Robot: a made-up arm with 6 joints.
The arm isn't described. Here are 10 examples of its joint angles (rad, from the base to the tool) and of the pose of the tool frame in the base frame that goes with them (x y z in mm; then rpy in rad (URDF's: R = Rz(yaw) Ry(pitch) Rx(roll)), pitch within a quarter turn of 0, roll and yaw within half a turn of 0).
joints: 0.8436 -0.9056 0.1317 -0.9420 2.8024 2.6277
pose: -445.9 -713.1 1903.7 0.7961 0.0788 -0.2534
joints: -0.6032 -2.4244 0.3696 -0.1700 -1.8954 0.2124
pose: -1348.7 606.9 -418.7 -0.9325 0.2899 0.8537
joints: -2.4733 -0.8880 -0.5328 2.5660 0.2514 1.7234
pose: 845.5 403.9 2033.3 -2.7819 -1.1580 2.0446
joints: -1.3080 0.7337 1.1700 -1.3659 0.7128 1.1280
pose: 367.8 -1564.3 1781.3 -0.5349 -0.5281 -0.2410
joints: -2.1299 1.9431 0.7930 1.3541 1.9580 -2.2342
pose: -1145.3 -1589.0 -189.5 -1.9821 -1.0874 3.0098
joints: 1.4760 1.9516 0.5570 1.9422 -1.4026 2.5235
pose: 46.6 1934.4 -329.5 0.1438 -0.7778 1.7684
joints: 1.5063 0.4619 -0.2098 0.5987 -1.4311 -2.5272
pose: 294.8 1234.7 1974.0 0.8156 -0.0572 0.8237
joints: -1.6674 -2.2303 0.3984 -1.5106 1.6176 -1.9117
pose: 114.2 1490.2 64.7 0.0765 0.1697 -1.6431
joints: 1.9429 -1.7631 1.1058 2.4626 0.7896 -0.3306
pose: 546.9 -1934.1 280.8 -1.4035 -0.7495 0.9997
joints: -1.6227 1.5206 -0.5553 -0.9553 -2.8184 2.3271
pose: -271.3 -1218.0 463.6 -1.8651 -0.2844 3.0584
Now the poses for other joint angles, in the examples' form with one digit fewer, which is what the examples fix.
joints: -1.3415 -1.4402 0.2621 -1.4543 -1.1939 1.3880
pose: -367 1341 1298 -1.470 1.180 0.275
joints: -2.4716 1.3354 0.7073 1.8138 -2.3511 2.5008
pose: -1674 -1367 1029 -1.988 -0.923 -0.990
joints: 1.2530 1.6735 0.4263 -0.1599 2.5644 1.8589
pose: 817 1585 52 -1.595 0.261 0.816
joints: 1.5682 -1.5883 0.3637 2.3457 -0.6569 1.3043
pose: -215 -1964 907 -0.897 0.742 -0.142
